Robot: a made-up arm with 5 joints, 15 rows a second.
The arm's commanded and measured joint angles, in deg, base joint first. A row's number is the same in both.
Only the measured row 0 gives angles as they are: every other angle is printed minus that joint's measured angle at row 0.
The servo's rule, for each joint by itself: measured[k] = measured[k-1] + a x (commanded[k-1-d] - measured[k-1]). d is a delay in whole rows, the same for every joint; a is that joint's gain. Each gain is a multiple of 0.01, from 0.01 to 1. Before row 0 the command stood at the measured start. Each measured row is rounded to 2 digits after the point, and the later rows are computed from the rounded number. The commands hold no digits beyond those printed.
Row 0, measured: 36.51, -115.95, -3.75, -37.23, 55.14
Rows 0 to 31, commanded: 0.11, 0.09, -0.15, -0.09, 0.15; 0.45, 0.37, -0.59, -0.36, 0.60; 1.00, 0.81, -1.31, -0.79, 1.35; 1.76, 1.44, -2.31, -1.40, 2.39; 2.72, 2.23, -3.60, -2.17, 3.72; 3.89, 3.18, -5.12, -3.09, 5.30; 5.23, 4.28, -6.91, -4.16, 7.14; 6.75, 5.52, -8.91, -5.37, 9.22; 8.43, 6.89, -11.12, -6.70, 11.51; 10.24, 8.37, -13.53, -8.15, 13.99; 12.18, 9.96, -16.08, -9.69, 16.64; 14.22, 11.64, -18.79, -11.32, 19.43; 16.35, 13.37, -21.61, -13.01, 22.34; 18.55, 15.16, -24.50, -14.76, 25.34; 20.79, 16.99, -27.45, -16.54, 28.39; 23.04, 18.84, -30.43, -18.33, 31.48; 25.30, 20.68, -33.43, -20.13, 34.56; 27.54, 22.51, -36.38, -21.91, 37.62; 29.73, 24.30, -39.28, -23.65, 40.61; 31.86, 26.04, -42.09, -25.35, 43.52; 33.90, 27.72, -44.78, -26.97, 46.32; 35.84, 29.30, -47.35, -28.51, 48.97; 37.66, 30.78, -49.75, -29.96, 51.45; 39.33, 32.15, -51.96, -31.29, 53.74; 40.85, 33.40, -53.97, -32.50, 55.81; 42.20, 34.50, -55.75, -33.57, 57.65; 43.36, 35.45, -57.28, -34.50, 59.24; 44.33, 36.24, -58.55, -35.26, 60.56; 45.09, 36.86, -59.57, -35.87, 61.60; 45.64, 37.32, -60.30, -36.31, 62.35; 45.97, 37.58, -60.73, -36.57, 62.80; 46.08, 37.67, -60.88, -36.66, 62.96
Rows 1 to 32, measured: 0.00, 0.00, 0.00, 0.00, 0.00; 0.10, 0.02, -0.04, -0.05, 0.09; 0.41, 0.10, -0.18, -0.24, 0.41; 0.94, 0.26, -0.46, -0.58, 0.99; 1.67, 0.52, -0.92, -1.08, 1.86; 2.60, 0.90, -1.59, -1.74, 3.01; 3.75, 1.40, -2.47, -2.56, 4.43; 5.07, 2.03, -3.58, -3.54, 6.11; 6.57, 2.80, -4.91, -4.66, 8.04; 8.23, 3.70, -6.46, -5.90, 10.19; 10.02, 4.73, -8.23, -7.27, 12.55; 11.94, 5.88, -10.19, -8.75, 15.09; 13.97, 7.15, -12.34, -10.32, 17.78; 16.09, 8.52, -14.66, -11.96, 20.61; 18.28, 9.98, -17.12, -13.67, 23.54; 20.51, 11.52, -19.70, -15.42, 26.55; 22.76, 13.13, -22.38, -17.20, 29.61; 25.02, 14.79, -25.14, -18.99, 32.68; 27.26, 16.49, -27.95, -20.77, 35.74; 29.46, 18.21, -30.78, -22.53, 38.76; 31.60, 19.93, -33.61, -24.25, 41.71; 33.65, 21.64, -36.40, -25.91, 44.57; 35.60, 23.33, -39.14, -27.50, 47.30; 37.43, 24.97, -41.79, -29.00, 49.87; 39.12, 26.55, -44.33, -30.40, 52.27; 40.66, 28.06, -46.74, -31.68, 54.46; 42.03, 29.48, -48.99, -32.83, 56.44; 43.21, 30.79, -51.06, -33.85, 58.18; 44.21, 31.99, -52.93, -34.71, 59.66; 44.99, 33.06, -54.59, -35.42, 60.86; 45.57, 34.00, -56.02, -35.96, 61.78; 45.93, 34.79, -57.20, -36.33, 62.41
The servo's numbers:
d 1
a 0.89 0.22 0.25 0.61 0.62

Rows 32 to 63, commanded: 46.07, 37.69, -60.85, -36.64, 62.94; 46.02, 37.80, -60.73, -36.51, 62.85; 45.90, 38.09, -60.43, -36.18, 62.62; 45.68, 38.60, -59.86, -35.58, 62.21; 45.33, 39.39, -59.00, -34.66, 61.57; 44.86, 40.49, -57.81, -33.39, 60.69; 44.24, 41.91, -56.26, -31.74, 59.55; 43.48, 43.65, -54.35, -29.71, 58.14; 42.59, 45.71, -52.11, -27.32, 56.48; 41.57, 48.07, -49.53, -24.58, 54.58; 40.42, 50.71, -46.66, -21.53, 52.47; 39.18, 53.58, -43.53, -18.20, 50.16; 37.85, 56.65, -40.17, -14.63, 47.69; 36.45, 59.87, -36.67, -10.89, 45.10; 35.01, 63.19, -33.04, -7.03, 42.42; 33.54, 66.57, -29.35, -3.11, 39.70; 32.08, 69.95, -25.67, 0.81, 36.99; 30.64, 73.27, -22.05, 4.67, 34.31; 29.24, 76.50, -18.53, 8.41, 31.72; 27.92, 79.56, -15.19, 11.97, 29.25; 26.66, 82.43, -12.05, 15.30, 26.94; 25.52, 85.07, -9.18, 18.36, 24.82; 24.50, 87.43, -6.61, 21.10, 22.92; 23.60, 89.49, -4.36, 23.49, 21.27; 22.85, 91.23, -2.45, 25.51, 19.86; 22.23, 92.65, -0.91, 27.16, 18.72; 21.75, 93.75, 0.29, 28.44, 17.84; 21.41, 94.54, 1.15, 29.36, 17.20; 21.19, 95.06, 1.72, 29.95, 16.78; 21.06, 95.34, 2.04, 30.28, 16.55; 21.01, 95.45, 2.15, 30.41, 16.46; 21.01, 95.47, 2.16, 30.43, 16.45
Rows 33 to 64, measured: 46.06, 35.42, -58.12, -36.53, 62.75; 46.07, 35.92, -58.80, -36.60, 62.87; 46.03, 36.33, -59.28, -36.55, 62.86; 45.91, 36.72, -59.57, -36.32, 62.71; 45.71, 37.13, -59.64, -35.87, 62.40; 45.37, 37.63, -59.48, -35.13, 61.89; 44.92, 38.26, -59.06, -34.07, 61.15; 44.31, 39.06, -58.36, -32.65, 60.16; 43.57, 40.07, -57.36, -30.86, 58.91; 42.70, 41.31, -56.05, -28.70, 57.40; 41.69, 42.80, -54.42, -26.19, 55.65; 40.56, 44.54, -52.48, -23.35, 53.68; 39.33, 46.53, -50.24, -20.21, 51.50; 38.01, 48.76, -47.72, -16.81, 49.14; 36.62, 51.20, -44.96, -13.20, 46.64; 35.19, 53.84, -41.98, -9.44, 44.02; 33.72, 56.64, -38.82, -5.58, 41.34; 32.26, 59.57, -35.53, -1.68, 38.64; 30.82, 62.58, -32.16, 2.19, 35.96; 29.41, 65.64, -28.75, 5.98, 33.33; 28.08, 68.70, -25.36, 9.63, 30.80; 26.82, 71.72, -22.03, 13.09, 28.41; 25.66, 74.66, -18.82, 16.30, 26.18; 24.63, 77.47, -15.77, 19.23, 24.16; 23.71, 80.11, -12.92, 21.83, 22.37; 22.94, 82.56, -10.30, 24.07, 20.81; 22.31, 84.78, -7.95, 25.95, 19.51; 21.81, 86.75, -5.89, 27.47, 18.47; 21.45, 88.46, -4.13, 28.62, 17.68; 21.22, 89.91, -2.67, 29.43, 17.12; 21.08, 91.10, -1.49, 29.95, 16.77; 21.02, 92.06, -0.58, 30.23, 16.58
